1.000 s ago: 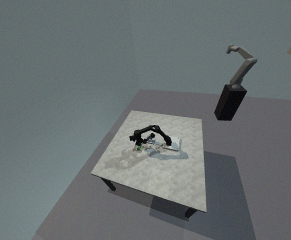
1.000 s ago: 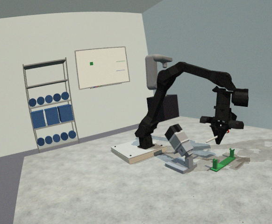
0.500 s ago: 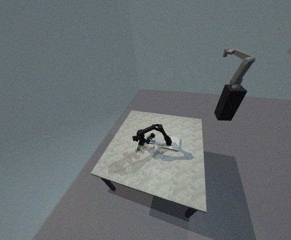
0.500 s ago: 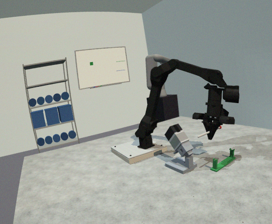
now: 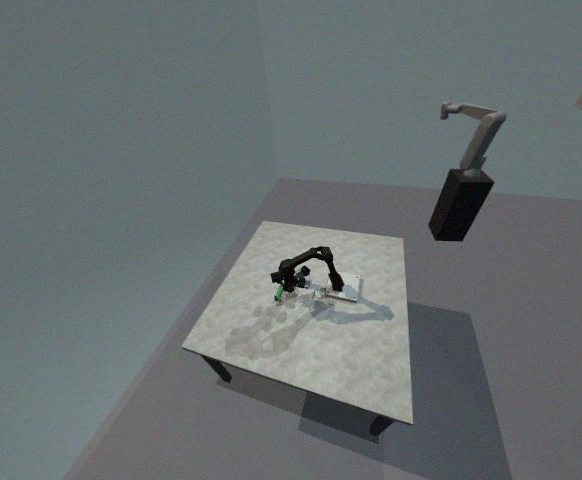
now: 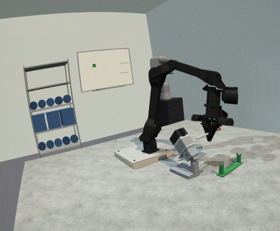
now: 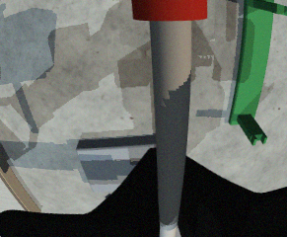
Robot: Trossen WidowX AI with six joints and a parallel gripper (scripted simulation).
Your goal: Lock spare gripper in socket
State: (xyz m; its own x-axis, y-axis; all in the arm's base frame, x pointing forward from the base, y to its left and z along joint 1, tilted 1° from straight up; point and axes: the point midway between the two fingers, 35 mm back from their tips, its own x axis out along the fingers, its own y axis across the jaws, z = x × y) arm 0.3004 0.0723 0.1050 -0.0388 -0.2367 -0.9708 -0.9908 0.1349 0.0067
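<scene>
My gripper tip is 20 mm past the grey socket, 110 mm to the left of it and 50 mm above it. The rest, counted from my gripper tip: green cradle (110 mm ahead, 10 mm to the right, 80 mm below); then spare gripper (50 mm behind, 100 mm to the right, 20 mm above).
</scene>
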